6 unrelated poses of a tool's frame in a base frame.
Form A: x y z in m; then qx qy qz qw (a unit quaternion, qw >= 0).
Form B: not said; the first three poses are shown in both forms.
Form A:
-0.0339 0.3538 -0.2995 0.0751 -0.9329 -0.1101 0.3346
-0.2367 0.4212 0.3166 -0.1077 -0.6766 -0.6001 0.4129
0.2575 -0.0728 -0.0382 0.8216 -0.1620 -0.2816 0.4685
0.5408 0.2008 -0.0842 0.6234 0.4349 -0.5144 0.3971
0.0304 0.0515 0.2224 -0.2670 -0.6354 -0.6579 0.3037
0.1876 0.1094 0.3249 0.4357 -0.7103 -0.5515 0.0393
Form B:
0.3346 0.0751 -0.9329 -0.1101 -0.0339 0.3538 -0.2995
0.4129 -0.1077 -0.6766 -0.6001 -0.2367 0.4212 0.3166
0.4685 0.8216 -0.1620 -0.2816 0.2575 -0.0728 -0.0382
0.3971 0.6234 0.4349 -0.5144 0.5408 0.2008 -0.0842
0.3037 -0.2670 -0.6354 -0.6579 0.0304 0.0515 0.2224
0.0393 0.4357 -0.7103 -0.5515 0.1876 0.1094 0.3249

